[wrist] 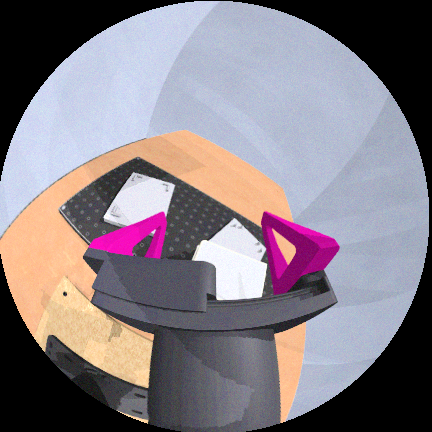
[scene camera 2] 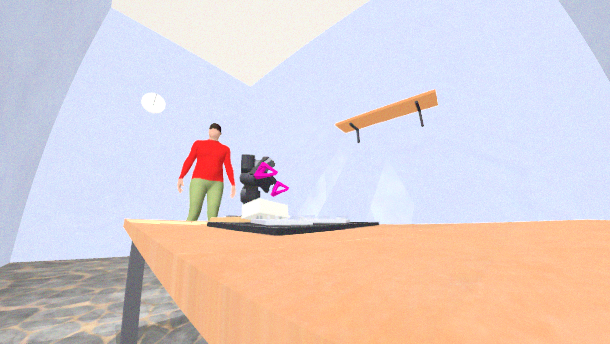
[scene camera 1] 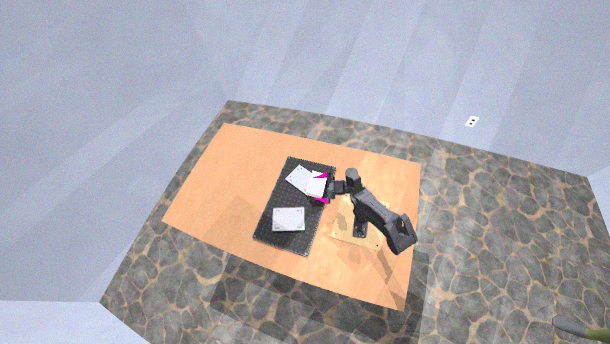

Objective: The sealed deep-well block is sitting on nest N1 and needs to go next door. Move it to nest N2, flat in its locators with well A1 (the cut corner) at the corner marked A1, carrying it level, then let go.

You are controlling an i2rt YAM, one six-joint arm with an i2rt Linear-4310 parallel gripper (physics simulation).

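The white deep-well block sits askew, partly over one pale nest and overhanging its robot side. It is turned relative to that nest and not seated squarely; its cut corner cannot be made out. The other pale nest, with corner locators, is empty. Nest labels are unreadable; the nest under the block is taken as N1, the empty one as N2. My gripper is open, its magenta fingers wide apart and above the block, holding nothing.
Both nests stand on a black perforated board on the wooden table. The arm's base is on a light wooden plate beside the board. A person in red stands behind the table.
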